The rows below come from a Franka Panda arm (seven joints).
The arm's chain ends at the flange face. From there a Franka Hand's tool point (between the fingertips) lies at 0.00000 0.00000 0.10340 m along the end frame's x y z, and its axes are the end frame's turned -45 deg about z.
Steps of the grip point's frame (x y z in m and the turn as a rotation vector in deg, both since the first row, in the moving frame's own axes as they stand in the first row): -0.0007, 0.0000, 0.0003, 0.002, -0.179, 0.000; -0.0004, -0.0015, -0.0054, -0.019, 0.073, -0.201; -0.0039, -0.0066, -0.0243, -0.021, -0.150, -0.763; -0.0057, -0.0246, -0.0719, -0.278, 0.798, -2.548; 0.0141, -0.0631, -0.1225, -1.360, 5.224, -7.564
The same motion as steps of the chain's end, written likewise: -0.0003, 0.0003, 0.0003, -0.125, -0.128, 0.000; -0.0015, -0.0007, -0.0054, 0.038, 0.065, -0.201; -0.0073, -0.0021, -0.0243, -0.121, -0.091, -0.763; -0.0228, -0.0127, -0.0719, 0.368, 0.761, -2.548; -0.0427, -0.0491, -0.1220, 2.732, 4.656, -7.564
